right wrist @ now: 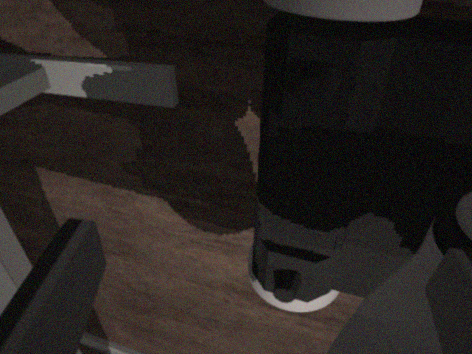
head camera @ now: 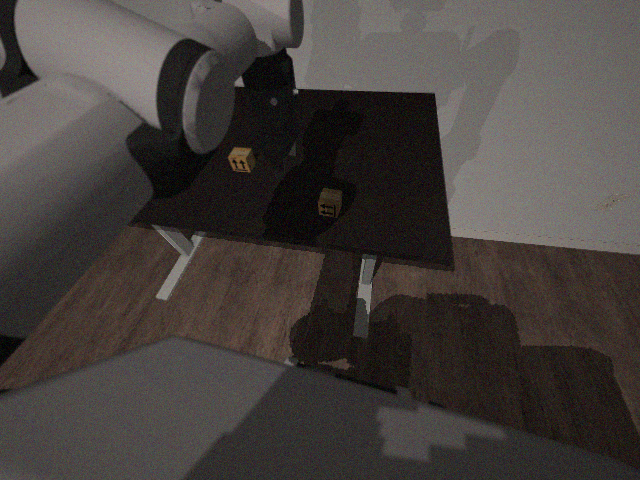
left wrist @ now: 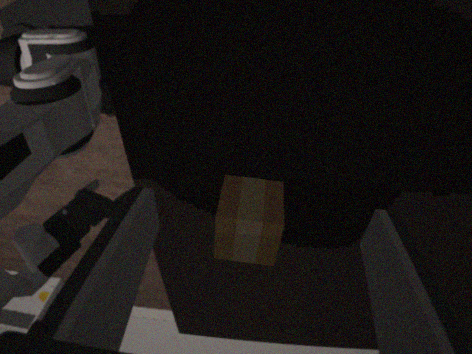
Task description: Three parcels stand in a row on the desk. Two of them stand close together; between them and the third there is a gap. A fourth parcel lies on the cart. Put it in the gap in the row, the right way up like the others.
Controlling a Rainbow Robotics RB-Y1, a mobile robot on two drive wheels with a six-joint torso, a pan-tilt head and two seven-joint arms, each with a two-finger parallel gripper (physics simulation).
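Frame: origin at the robot's base, x ahead, y left, z up, level; metres.
Seen in the pictures: left gripper, between the fingertips: point(head camera: 286, 165) point(left wrist: 261, 217); right gripper, between the fingertips: point(right wrist: 269, 256) point(left wrist: 113, 187).
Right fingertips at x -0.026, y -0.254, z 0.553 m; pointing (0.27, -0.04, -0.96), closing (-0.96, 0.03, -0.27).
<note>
Offsets run from my right fingertips to a thing's middle. Level surfaces: height alone.
One parcel {dx +0.517, dy +0.673, dz +0.423 m} point(head camera: 241, 159) stands on the dark desk {dz +0.398 m} point(head camera: 398, 155), its arrows pointing up. A second parcel {dx +0.393, dy +0.368, dz +0.423 m} point(head camera: 329, 202) rests nearer the front edge, its arrows pointing left, so it lies on its side. In the left wrist view this taped parcel point(left wrist: 250, 220) shows between the finger lines but beyond the fingertips, apart from them. My left gripper point(head camera: 284, 156) point(left wrist: 261, 217) is open and empty, dim against the desk between the two parcels in the head view. My right gripper point(right wrist: 269, 256) is open over the floor. A full row of three does not show; my left arm hides part of the desk.
White desk legs point(head camera: 364, 294) point(right wrist: 135, 84) stand on the wooden floor {dz -0.552 m} point(head camera: 242, 304). The pale wall point(head camera: 558, 155) runs behind and right of the desk. A pale object with a yellow dot point(left wrist: 44, 296) is at lower left in the left wrist view. I cannot make out the cart.
</note>
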